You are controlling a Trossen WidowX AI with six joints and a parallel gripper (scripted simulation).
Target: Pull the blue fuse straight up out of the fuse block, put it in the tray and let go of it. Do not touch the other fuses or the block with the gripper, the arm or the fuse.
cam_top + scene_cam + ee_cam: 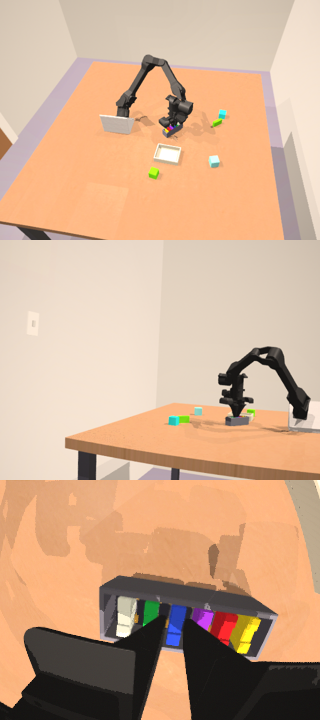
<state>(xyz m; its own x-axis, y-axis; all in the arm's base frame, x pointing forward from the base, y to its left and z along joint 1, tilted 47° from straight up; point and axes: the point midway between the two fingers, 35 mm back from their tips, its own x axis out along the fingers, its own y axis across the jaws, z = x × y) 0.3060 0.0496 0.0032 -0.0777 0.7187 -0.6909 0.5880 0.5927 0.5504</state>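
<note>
My gripper tip is 10 mm short of the white tray, 190 mm to the left of it and 30 mm above it. The rest, counted from my gripper tip: blue fuse (10 mm below); pale cyan cube (260 mm ahead, 180 mm to the right, 20 mm below); green bar (240 mm ahead, 100 mm to the left, 20 mm below).
</note>
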